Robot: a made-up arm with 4 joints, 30 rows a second.
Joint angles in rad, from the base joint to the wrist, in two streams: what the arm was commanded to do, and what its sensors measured. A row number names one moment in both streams.
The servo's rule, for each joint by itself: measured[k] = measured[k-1] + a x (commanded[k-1-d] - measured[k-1]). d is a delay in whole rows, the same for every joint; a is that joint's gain. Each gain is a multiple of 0.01, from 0.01 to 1. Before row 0 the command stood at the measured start. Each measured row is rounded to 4 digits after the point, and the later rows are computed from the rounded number. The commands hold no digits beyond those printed.
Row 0, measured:
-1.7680 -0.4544 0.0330 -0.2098
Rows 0 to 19, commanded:
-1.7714 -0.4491 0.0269 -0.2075
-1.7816 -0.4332 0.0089 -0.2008
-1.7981 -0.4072 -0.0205 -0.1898
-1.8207 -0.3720 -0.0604 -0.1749
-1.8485 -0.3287 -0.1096 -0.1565
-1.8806 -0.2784 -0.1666 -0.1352
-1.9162 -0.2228 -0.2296 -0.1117
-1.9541 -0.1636 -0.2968 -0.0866
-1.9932 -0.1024 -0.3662 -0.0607
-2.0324 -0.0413 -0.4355 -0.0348
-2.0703 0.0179 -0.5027 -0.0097
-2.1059 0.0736 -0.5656 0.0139
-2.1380 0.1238 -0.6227 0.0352
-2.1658 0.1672 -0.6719 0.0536
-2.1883 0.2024 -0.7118 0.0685
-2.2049 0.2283 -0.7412 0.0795
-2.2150 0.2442 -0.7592 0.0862
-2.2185 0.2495 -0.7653 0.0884
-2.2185 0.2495 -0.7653 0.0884
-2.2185 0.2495 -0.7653 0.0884
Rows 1 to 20, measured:
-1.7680 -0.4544 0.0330 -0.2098
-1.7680 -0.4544 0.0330 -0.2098
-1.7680 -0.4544 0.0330 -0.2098
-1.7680 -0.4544 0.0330 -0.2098
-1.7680 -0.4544 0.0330 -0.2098
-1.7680 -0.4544 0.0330 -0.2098
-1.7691 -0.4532 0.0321 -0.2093
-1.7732 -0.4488 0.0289 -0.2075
-1.7814 -0.4396 0.0220 -0.2038
-1.7944 -0.4247 0.0105 -0.1977
-1.8123 -0.4036 -0.0063 -0.1890
-1.8348 -0.3761 -0.0287 -0.1777
-1.8617 -0.3424 -0.0568 -0.1638
-1.8922 -0.3031 -0.0904 -0.1476
-1.9255 -0.2589 -0.1290 -0.1294
-1.9608 -0.2110 -0.1719 -0.1095
-1.9969 -0.1606 -0.2182 -0.0885
-2.0329 -0.1091 -0.2668 -0.0670
-2.0676 -0.0579 -0.3166 -0.0455
-2.1000 -0.0084 -0.3663 -0.0247
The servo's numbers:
d 6
a 0.33 0.22 0.14 0.21

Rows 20 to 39, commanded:
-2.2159 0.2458 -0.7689 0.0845
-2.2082 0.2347 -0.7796 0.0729
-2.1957 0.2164 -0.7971 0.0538
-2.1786 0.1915 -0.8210 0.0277
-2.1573 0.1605 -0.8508 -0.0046
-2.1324 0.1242 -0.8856 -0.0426
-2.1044 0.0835 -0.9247 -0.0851
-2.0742 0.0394 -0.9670 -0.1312
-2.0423 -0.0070 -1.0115 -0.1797
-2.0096 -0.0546 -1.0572 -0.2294
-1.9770 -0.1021 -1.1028 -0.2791
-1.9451 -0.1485 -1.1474 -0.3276
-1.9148 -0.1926 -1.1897 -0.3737
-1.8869 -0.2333 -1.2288 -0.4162
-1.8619 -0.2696 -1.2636 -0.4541
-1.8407 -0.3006 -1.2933 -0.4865
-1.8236 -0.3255 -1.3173 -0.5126
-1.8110 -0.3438 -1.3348 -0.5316
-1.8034 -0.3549 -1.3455 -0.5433
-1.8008 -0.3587 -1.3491 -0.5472
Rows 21 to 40, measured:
-2.1291 0.0380 -0.4147 -0.0051
-2.1541 0.0799 -0.4604 0.0127
-2.1742 0.1160 -0.5022 0.0281
-2.1888 0.1454 -0.5390 0.0408
-2.1986 0.1683 -0.5707 0.0508
-2.2052 0.1862 -0.5979 0.0587
-2.2087 0.1993 -0.6218 0.0641
-2.2085 0.2071 -0.6439 0.0659
-2.2043 0.2091 -0.6653 0.0634
-2.1958 0.2052 -0.6871 0.0559
-2.1831 0.1954 -0.7100 0.0432
-2.1664 0.1797 -0.7346 0.0252
-2.1459 0.1585 -0.7612 0.0020
-2.1222 0.1323 -0.7900 -0.0260
-2.0958 0.1017 -0.8210 -0.0583
-2.0674 0.0673 -0.8541 -0.0942
-2.0376 0.0300 -0.8889 -0.1330
-2.0071 -0.0093 -0.9251 -0.1739
-1.9766 -0.0496 -0.9621 -0.2159
-1.9470 -0.0900 -0.9994 -0.2580

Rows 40 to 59, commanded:
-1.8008 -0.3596 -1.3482 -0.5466
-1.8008 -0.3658 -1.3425 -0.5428
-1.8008 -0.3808 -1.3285 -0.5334
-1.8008 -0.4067 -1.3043 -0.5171
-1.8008 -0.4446 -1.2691 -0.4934
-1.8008 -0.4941 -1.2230 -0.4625
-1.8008 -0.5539 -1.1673 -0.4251
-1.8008 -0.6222 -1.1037 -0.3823
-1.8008 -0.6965 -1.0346 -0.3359
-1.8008 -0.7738 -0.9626 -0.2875
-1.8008 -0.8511 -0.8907 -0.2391
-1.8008 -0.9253 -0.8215 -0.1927
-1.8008 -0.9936 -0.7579 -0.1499
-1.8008 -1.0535 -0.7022 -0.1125
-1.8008 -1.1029 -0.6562 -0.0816
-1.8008 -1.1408 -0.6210 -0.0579
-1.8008 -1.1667 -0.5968 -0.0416
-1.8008 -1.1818 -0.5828 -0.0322
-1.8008 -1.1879 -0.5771 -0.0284
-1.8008 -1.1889 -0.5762 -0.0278
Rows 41 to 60, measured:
-1.9189 -0.1295 -1.0364 -0.2992
-1.8931 -0.1671 -1.0724 -0.3385
-1.8702 -0.2019 -1.1067 -0.3751
-1.8507 -0.2331 -1.1386 -0.4080
-1.8351 -0.2599 -1.1676 -0.4364
-1.8238 -0.2816 -1.1930 -0.4597
-1.8162 -0.2988 -1.2147 -0.4779
-1.8111 -0.3135 -1.2326 -0.4915
-1.8077 -0.3283 -1.2460 -0.5003
-1.8054 -0.3455 -1.2542 -0.5038
-1.8039 -0.3673 -1.2563 -0.5016
-1.8029 -0.3952 -1.2516 -0.4934
-1.8022 -0.4301 -1.2398 -0.4791
-1.8017 -0.4724 -1.2207 -0.4588
-1.8014 -0.5217 -1.1946 -0.4330
-1.8012 -0.5772 -1.1621 -0.4024
-1.8011 -0.6375 -1.1241 -0.3681
-1.8010 -0.7008 -1.0817 -0.3313
-1.8009 -0.7652 -1.0364 -0.2932
-1.8009 -0.8286 -0.9896 -0.2553

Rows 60 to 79, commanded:
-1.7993 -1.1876 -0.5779 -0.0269
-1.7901 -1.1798 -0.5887 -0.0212
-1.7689 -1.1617 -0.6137 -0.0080
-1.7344 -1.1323 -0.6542 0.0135
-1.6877 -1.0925 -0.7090 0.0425
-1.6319 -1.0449 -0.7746 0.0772
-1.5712 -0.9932 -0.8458 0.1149
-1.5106 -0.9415 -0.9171 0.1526
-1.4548 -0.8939 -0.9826 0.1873
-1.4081 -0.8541 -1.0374 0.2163
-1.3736 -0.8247 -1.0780 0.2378
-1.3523 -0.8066 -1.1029 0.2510
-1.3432 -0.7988 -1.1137 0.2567
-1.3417 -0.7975 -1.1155 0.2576
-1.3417 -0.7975 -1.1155 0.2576
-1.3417 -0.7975 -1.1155 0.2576
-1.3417 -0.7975 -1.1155 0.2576
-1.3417 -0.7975 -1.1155 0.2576
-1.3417 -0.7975 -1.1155 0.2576
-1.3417 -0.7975 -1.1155 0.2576
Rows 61 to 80, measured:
-1.8009 -0.8889 -0.9429 -0.2188
-1.8009 -0.9443 -0.8978 -0.1850
-1.8009 -0.9932 -0.8557 -0.1549
-1.8009 -1.0347 -0.8175 -0.1291
-1.8009 -1.0684 -0.7838 -0.1080
-1.8009 -1.0949 -0.7547 -0.0912
-1.8004 -1.1153 -0.7299 -0.0777
-1.7970 -1.1295 -0.7101 -0.0658
-1.7877 -1.1366 -0.6966 -0.0537
-1.7701 -1.1357 -0.6907 -0.0396
-1.7429 -1.1262 -0.6933 -0.0224
-1.7063 -1.1083 -0.7047 -0.0015
-1.6617 -1.0830 -0.7245 0.0229
-1.6118 -1.0519 -0.7515 0.0501
-1.5600 -1.0171 -0.7839 0.0789
-1.5099 -0.9812 -0.8194 0.1078
-1.4649 -0.9468 -0.8556 0.1351
-1.4277 -0.9160 -0.8902 0.1594
-1.3998 -0.8902 -0.9215 0.1798
-1.3806 -0.8698 -0.9487 0.1961

